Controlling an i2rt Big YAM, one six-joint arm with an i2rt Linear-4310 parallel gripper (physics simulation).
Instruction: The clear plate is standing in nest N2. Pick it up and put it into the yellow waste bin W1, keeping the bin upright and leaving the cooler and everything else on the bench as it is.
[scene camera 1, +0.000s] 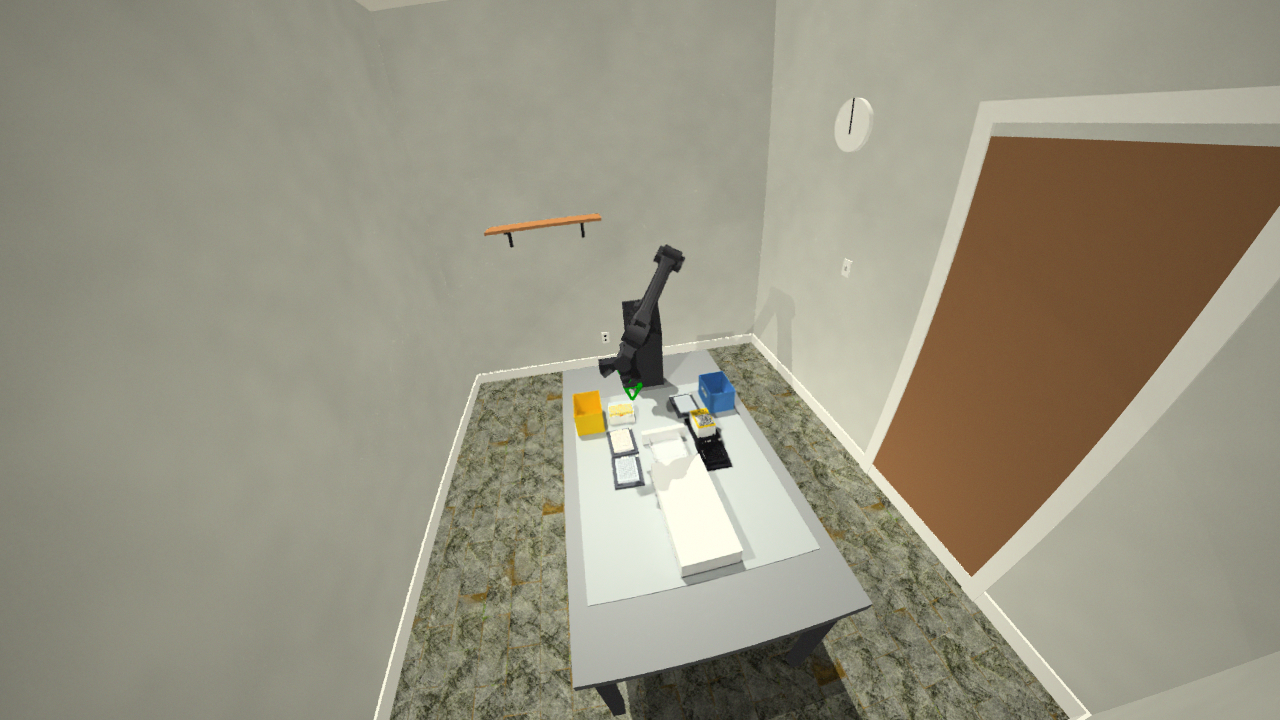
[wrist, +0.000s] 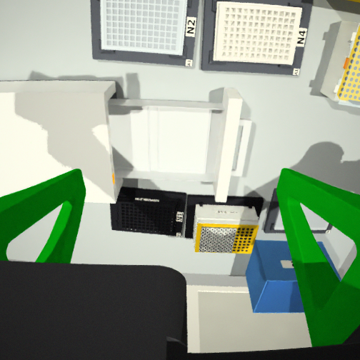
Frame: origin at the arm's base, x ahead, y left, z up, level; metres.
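Seen in the pictures: gripper, fingertip midpoint: (scene camera 1: 629, 392).
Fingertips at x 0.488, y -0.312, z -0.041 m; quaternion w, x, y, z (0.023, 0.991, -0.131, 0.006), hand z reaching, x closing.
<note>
Offsets run from my fingertips to a thing's middle. "*": to the spot under its first point.
The clear plate @(dx +0.048, dy -0.070, dz -0.347 m) (scene camera 1: 627, 469) (wrist: 142, 24) sits flat in the dark nest N2 @(dx +0.048, dy -0.070, dz -0.357 m) (scene camera 1: 629, 485) (wrist: 188, 49), at the upper left of the wrist view. The yellow waste bin @(dx -0.335, dy -0.080, dz -0.306 m) (scene camera 1: 588, 413) stands upright at the left edge of the bench, near the arm's base; its label is not readable. My gripper (scene camera 1: 632, 392) (wrist: 181, 179) is open and empty. It is above the bench near the arm's base, to the right of the yellow bin and well away from N2. Its green fingers stand wide apart in the wrist view.
Nest N4 (wrist: 207, 65) holds a cream plate @(dx -0.117, dy -0.011, dz -0.347 m) (scene camera 1: 622, 440) (wrist: 257, 32) beside N2. A long white box (scene camera 1: 698, 523) (wrist: 30, 135) has an open tray (wrist: 180, 140). A yellow-topped tip box @(dx +0.004, dy +0.350, dz -0.322 m) (scene camera 1: 703, 420) (wrist: 226, 230), black nest @(* dx +0.182, dy +0.288, dz -0.342 m) (scene camera 1: 715, 454) (wrist: 147, 212) and blue bin @(dx -0.126, dy +0.535, dz -0.306 m) (scene camera 1: 716, 394) (wrist: 275, 280) stand opposite.
</note>
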